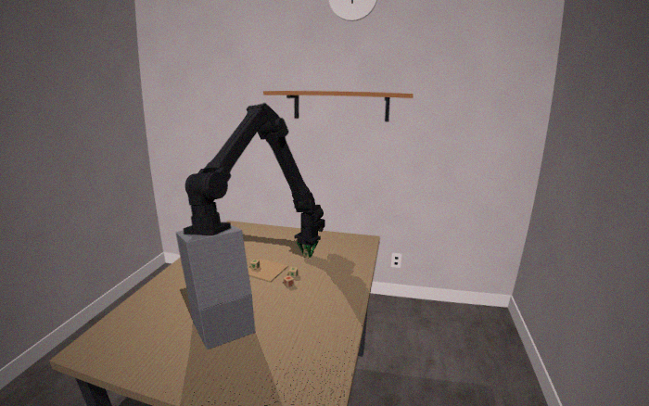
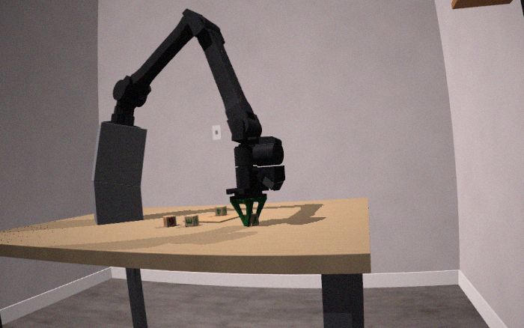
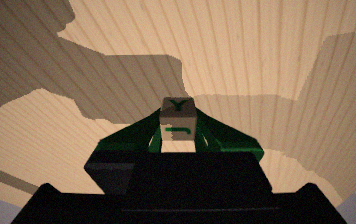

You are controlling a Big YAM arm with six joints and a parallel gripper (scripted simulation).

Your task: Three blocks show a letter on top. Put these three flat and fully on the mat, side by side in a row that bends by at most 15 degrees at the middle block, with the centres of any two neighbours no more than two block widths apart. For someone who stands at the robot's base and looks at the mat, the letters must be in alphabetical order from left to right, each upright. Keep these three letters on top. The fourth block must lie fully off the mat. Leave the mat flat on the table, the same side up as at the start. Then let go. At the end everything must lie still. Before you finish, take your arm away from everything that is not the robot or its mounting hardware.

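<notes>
My hand is 19 cm past the pale mat, 11 cm to the right of it and 1 cm above it. Also, from my hand: dark block (19 cm behind, 15 cm to the left, 1 cm above); then green-lettered block (1 cm above).
</notes>
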